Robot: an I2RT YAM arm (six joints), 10 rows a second.
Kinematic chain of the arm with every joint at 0, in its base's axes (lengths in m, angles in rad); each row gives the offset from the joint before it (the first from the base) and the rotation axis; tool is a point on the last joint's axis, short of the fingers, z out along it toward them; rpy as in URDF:
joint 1: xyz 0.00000 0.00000 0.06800 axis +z
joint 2: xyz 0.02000 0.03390 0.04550 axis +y
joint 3: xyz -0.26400 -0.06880 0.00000 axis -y
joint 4: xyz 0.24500 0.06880 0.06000 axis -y
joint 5: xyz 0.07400 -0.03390 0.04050 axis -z
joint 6: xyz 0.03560 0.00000 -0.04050 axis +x
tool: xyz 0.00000 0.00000 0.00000 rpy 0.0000 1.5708 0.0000
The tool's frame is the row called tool.
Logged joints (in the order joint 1, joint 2, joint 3, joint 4, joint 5, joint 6), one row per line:
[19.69 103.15 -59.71 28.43 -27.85 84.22]
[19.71 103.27 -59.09 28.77 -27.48 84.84]
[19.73 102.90 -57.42 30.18 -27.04 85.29]
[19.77 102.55 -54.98 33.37 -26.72 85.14]
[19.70 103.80 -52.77 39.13 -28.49 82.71]
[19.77 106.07 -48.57 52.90 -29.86 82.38]
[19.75 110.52 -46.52 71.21 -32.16 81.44]
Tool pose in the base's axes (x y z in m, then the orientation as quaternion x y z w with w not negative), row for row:
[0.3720 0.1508 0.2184 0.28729 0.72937 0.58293 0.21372]
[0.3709 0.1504 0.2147 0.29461 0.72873 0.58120 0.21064]
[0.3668 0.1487 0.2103 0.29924 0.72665 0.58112 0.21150]
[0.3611 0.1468 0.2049 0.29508 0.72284 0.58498 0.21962]
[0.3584 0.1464 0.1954 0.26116 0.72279 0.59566 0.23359]
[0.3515 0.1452 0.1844 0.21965 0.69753 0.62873 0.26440]
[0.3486 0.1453 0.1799 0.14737 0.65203 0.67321 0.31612]
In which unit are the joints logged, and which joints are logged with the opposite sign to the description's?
The joints are logged in degrees. Opposite sign: joint 3.
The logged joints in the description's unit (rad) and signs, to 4 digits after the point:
[0.3437 1.8003 1.0421 0.4962 -0.4861 1.4699]
[0.3440 1.8024 1.0313 0.5021 -0.4796 1.4807]
[0.3444 1.7959 1.0022 0.5267 -0.4719 1.4886]
[0.3451 1.7898 0.9596 0.5824 -0.4664 1.4860]
[0.3438 1.8117 0.9210 0.6829 -0.4972 1.4436]
[0.3451 1.8513 0.8477 0.9233 -0.5212 1.4378]
[0.3447 1.9289 0.8119 1.2428 -0.5613 1.4214]

